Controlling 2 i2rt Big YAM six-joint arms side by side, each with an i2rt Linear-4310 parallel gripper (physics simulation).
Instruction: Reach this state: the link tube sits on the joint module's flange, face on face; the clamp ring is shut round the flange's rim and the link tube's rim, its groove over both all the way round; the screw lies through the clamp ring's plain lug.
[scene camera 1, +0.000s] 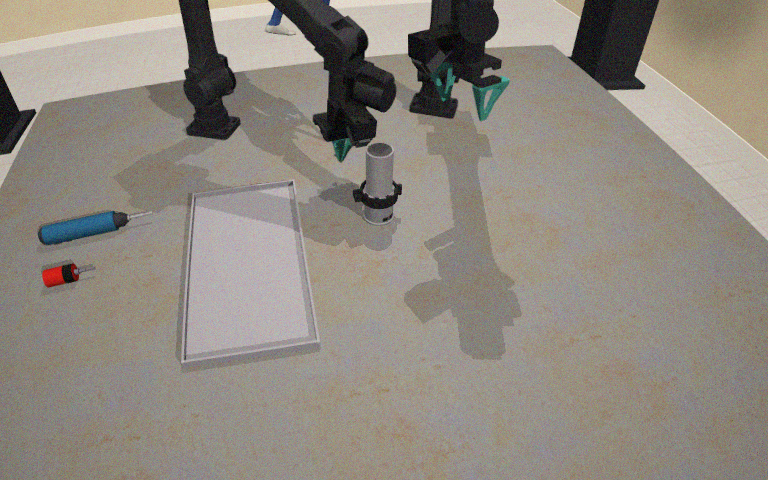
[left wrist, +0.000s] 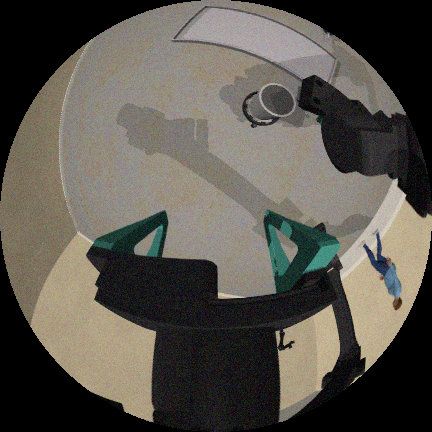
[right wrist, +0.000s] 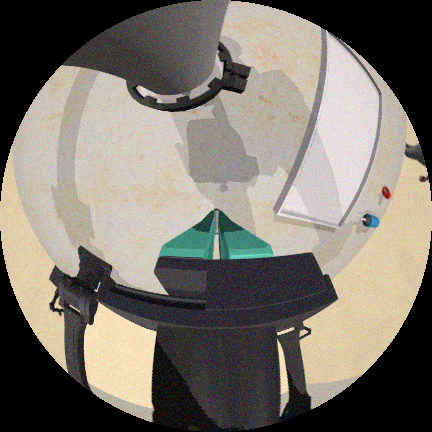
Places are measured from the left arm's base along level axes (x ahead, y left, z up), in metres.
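Where they show: left gripper, fingertip midpoint: (scene camera 1: 463, 110) (left wrist: 215, 215); right gripper, fingertip midpoint: (scene camera 1: 340, 159) (left wrist: 318, 120) (right wrist: 216, 215); left arm's base at its link origin: (scene camera 1: 433, 107) (right wrist: 94, 261); right arm's base at its link origin: (scene camera 1: 213, 128).
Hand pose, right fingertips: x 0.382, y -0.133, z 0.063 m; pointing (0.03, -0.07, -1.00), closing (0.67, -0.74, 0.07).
Things, the pixels of their centre, and the offset from my right fingertips.
- grey link tube at the middle of its body: (right wrist: 160, 40) (left wrist: 267, 104) (scene camera 1: 379, 173) 0.079 m ahead, 0.107 m left, 0.044 m up
- joint module at the middle of its body: (scene camera 1: 378, 203) 0.079 m ahead, 0.107 m left, 0.031 m down
- black clamp ring at the middle of its body: (right wrist: 181, 69) (scene camera 1: 377, 192) (left wrist: 262, 107) 0.080 m ahead, 0.104 m left, 0.003 m down
- screw at the middle of its body: (right wrist: 216, 223) 0.006 m back, 0.006 m right, 0.000 m up
- white tray at the middle of its body: (scene camera 1: 246, 259) (right wrist: 356, 127) 0.271 m ahead, 0.094 m right, 0.055 m down
- blue screwdriver-like tool at the middle of its body: (scene camera 1: 96, 225) (right wrist: 369, 220) 0.285 m ahead, 0.437 m right, 0.043 m down
The grey link tube (scene camera 1: 379, 172) (left wrist: 277, 101) (right wrist: 165, 35) stands upright on the joint module (scene camera 1: 377, 215). The black clamp ring (scene camera 1: 379, 200) (left wrist: 245, 109) (right wrist: 172, 106) goes round the joint between them; its lug (right wrist: 236, 77) points toward the tray, its two halves close together. Whether its groove covers both rims all round cannot be told. My right gripper (scene camera 1: 341, 157) (right wrist: 216, 215) is shut on the screw (right wrist: 216, 222), a thin silvery piece at its fingertips, beside the tube and apart from the ring. My left gripper (scene camera 1: 463, 109) (left wrist: 215, 215) is open and empty, high at the back right.
A white tray (scene camera 1: 243, 271) (left wrist: 240, 30) (right wrist: 345, 115) lies left of the tube in the scene view. Beyond it lie a blue screwdriver-like tool (scene camera 1: 82, 227) (right wrist: 372, 221) and a shorter red one (scene camera 1: 52, 276) (right wrist: 386, 192).
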